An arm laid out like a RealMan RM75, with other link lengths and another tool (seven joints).
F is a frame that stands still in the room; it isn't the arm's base.
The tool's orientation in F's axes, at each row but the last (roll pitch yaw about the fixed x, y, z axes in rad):
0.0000 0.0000 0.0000
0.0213 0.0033 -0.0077
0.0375 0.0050 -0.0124
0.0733 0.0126 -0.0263
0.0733 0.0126 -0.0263
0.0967 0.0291 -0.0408
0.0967 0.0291 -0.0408
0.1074 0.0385 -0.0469
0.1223 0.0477 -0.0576
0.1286 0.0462 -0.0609
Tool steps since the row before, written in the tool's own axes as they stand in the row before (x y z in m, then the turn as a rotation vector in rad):
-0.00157 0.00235 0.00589 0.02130 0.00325 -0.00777
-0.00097 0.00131 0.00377 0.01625 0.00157 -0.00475
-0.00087 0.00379 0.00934 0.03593 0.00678 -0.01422
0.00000 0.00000 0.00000 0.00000 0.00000 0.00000
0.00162 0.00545 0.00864 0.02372 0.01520 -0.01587
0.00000 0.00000 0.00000 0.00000 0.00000 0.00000
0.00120 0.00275 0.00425 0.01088 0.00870 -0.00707
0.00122 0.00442 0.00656 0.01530 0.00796 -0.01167
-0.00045 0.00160 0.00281 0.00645 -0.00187 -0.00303
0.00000 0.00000 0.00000 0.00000 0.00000 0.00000
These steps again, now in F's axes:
-0.00157 0.00235 0.00589 0.02130 0.00325 -0.00777
-0.00095 0.00124 0.00380 0.01625 0.00155 -0.00477
-0.00078 0.00345 0.00948 0.03595 0.00686 -0.01414
0.00000 0.00000 0.00000 0.00000 0.00000 0.00000
0.00186 0.00476 0.00899 0.02395 0.01570 -0.01501
0.00000 0.00000 0.00000 0.00000 0.00000 0.00000
0.00142 0.00227 0.00446 0.01107 0.00890 -0.00651
0.00166 0.00362 0.00694 0.01529 0.00846 -0.01133
-0.00023 0.00126 0.00300 0.00619 -0.00185 -0.00354
0.00000 0.00000 0.00000 0.00000 0.00000 0.00000

